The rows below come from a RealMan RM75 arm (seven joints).
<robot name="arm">
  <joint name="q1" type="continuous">
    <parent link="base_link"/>
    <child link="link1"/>
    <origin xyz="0 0 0.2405" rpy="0 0 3.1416"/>
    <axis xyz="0 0 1"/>
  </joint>
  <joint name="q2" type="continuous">
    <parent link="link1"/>
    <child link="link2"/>
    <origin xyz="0 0 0" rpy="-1.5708 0 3.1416"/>
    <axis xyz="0 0 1"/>
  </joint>
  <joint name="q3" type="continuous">
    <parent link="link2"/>
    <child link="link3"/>
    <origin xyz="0 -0.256 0" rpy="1.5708 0 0"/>
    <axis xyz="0 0 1"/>
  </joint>
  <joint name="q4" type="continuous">
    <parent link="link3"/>
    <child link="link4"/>
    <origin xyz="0 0 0" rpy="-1.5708 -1.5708 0"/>
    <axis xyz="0 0 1"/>
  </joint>
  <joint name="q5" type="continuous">
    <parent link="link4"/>
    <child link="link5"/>
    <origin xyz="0.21 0 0" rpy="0 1.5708 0"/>
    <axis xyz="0 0 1"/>
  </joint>
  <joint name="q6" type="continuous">
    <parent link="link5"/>
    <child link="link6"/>
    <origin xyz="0 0 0" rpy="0 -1.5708 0"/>
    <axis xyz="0 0 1"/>
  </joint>
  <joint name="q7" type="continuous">
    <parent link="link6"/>
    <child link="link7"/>
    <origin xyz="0.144 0 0" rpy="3.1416 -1.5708 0"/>
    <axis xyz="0 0 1"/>
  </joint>
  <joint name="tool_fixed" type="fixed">
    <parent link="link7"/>
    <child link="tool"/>
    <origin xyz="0 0 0" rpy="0 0 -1.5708"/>
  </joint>
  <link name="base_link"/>
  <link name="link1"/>
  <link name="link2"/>
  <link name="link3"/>
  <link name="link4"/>
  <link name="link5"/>
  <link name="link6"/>
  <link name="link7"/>
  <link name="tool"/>
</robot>
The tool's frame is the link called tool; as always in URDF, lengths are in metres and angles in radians. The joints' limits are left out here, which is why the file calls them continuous.
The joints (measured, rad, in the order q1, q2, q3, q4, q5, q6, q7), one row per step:
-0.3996 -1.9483 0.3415 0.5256 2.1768 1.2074 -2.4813
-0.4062 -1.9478 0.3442 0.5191 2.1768 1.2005 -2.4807
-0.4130 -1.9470 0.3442 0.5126 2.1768 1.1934 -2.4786
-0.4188 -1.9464 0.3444 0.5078 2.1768 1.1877 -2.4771
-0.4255 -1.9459 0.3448 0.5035 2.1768 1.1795 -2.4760
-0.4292 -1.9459 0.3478 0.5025 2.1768 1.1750 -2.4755
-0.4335 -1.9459 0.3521 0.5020 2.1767 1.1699 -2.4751
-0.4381 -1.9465 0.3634 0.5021 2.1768 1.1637 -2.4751
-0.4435 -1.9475 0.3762 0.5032 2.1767 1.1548 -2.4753
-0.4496 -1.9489 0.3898 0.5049 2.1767 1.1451 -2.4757
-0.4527 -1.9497 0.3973 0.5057 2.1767 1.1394 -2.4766
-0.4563 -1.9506 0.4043 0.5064 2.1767 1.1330 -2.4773
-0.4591 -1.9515 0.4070 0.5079 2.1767 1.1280 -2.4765
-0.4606 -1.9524 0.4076 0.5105 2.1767 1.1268 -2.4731
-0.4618 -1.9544 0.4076 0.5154 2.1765 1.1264 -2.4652
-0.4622 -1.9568 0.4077 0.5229 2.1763 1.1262 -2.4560
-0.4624 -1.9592 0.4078 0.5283 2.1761 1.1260 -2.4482
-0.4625 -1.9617 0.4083 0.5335 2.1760 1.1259 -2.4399
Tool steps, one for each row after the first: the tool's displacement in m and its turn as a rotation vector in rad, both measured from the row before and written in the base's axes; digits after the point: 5 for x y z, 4 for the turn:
0.00120 0.00240 -0.00134 -0.0019 0.0009 -0.0019
0.00107 0.00248 -0.00087 0.0005 0.0014 -0.0020
0.00100 0.00216 -0.00063 0.0004 0.0014 -0.0020
0.00101 0.00266 -0.00044 0.0017 0.0031 -0.0014
0.00076 0.00158 -0.00034 -0.0008 0.0035 -0.0022
0.00096 0.00190 -0.00032 -0.0013 0.0047 -0.0030
0.00136 0.00206 -0.00122 -0.0067 0.0079 -0.0051
0.00147 0.00258 -0.00115 -0.0059 0.0105 -0.0052
0.00173 0.00291 -0.00124 -0.0060 0.0114 -0.0059
0.00084 0.00150 -0.00071 -0.0031 0.0059 -0.0023
0.00092 0.00171 -0.00068 -0.0024 0.0061 -0.0024
0.00064 0.00143 -0.00006 0.0008 0.0052 -0.0022
0.00058 0.00086 0.00023 0.0009 0.0045 -0.0044
0.00079 0.00089 0.00031 0.0014 0.0076 -0.0084
0.00068 0.00081 0.00076 0.0024 0.0100 -0.0096
0.00057 0.00050 0.00022 0.0014 0.0075 -0.0076
0.00058 0.00042 0.00006 0.0007 0.0077 -0.0080

